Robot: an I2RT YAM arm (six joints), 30 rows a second.
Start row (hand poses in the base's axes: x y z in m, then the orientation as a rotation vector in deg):
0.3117 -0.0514 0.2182 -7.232 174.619 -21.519
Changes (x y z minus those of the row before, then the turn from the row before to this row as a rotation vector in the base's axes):
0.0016 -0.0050 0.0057 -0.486 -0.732 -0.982
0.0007 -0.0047 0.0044 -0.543 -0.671 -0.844
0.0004 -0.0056 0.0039 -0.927 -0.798 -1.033
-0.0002 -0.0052 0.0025 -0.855 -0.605 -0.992
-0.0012 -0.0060 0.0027 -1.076 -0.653 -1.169
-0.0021 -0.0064 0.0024 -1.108 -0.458 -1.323
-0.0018 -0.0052 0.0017 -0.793 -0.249 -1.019
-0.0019 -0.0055 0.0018 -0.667 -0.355 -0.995
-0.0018 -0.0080 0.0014 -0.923 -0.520 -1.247
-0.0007 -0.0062 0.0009 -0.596 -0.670 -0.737
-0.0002 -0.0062 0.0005 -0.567 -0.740 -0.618
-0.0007 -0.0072 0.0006 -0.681 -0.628 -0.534
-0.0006 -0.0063 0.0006 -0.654 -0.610 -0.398
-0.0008 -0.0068 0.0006 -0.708 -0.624 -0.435
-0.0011 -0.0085 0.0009 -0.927 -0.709 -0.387
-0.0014 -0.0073 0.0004 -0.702 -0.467 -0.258
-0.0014 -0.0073 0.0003 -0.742 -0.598 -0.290
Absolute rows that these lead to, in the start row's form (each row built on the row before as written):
0.3133 -0.0564 0.2239 -5.606 173.992 -22.286
0.3140 -0.0611 0.2283 -4.214 173.376 -23.126
0.3144 -0.0667 0.2322 -2.543 172.576 -24.542
0.3142 -0.0719 0.2347 -0.981 171.949 -25.855
0.3130 -0.0779 0.2374 0.831 171.223 -27.499
0.3109 -0.0843 0.2398 2.817 170.665 -29.225
0.3091 -0.0895 0.2415 4.324 170.327 -30.476
0.3072 -0.0950 0.2433 5.830 169.900 -31.511
0.3054 -0.1030 0.2447 7.722 169.238 -32.912
0.3047 -0.1092 0.2456 8.919 168.465 -33.722
0.3045 -0.1154 0.2461 9.953 167.613 -34.448
0.3038 -0.1226 0.2467 10.815 166.813 -35.348
0.3032 -0.1289 0.2473 11.471 166.021 -36.185
0.3024 -0.1357 0.2479 12.173 165.191 -37.094
0.3013 -0.1442 0.2488 12.793 164.184 -38.273
0.2999 -0.1515 0.2492 13.189 163.478 -39.173
0.2985 -0.1588 0.2495 13.658 162.628 -40.088

